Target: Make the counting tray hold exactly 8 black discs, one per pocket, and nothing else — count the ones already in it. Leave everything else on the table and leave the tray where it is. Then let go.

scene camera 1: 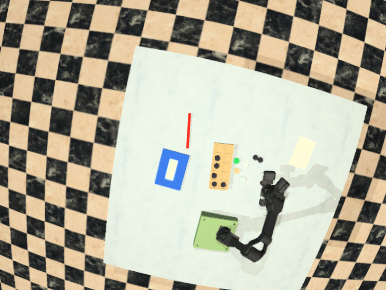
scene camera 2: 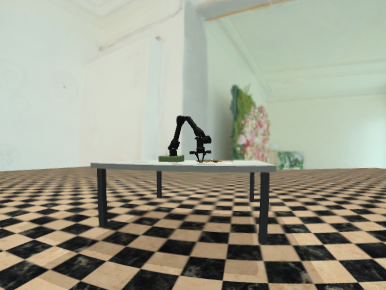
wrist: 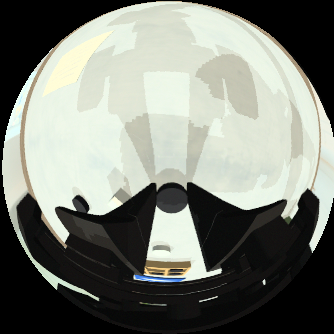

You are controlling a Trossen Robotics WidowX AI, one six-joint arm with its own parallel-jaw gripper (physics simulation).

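The tan counting tray (scene camera 1: 224, 165) (wrist: 167, 263) has two columns of pockets. In scene camera 1, black discs fill its left column except the top pocket, and one black disc (scene camera 1: 223, 184) sits in the bottom right pocket. Two loose black discs (scene camera 1: 255, 157) (scene camera 1: 260, 160) lie close together right of the tray; one black disc (wrist: 80, 203) shows at the left in the wrist view. My gripper (scene camera 1: 262, 187) (scene camera 2: 201, 160) (wrist: 171, 186) is low at the table, right of the tray, shut on a black disc (wrist: 171, 198). Whether this disc touches the table is unclear.
A green disc (scene camera 1: 236, 161), an orange disc (scene camera 1: 237, 171) and pale discs (scene camera 1: 245, 164) (scene camera 1: 243, 179) (wrist: 161, 247) lie between tray and gripper. A blue frame (scene camera 1: 160, 172), red strip (scene camera 1: 189, 130), cream card (scene camera 1: 302, 153) (wrist: 77, 65) and green arm base (scene camera 1: 209, 240) (scene camera 2: 171, 158) are on the table.
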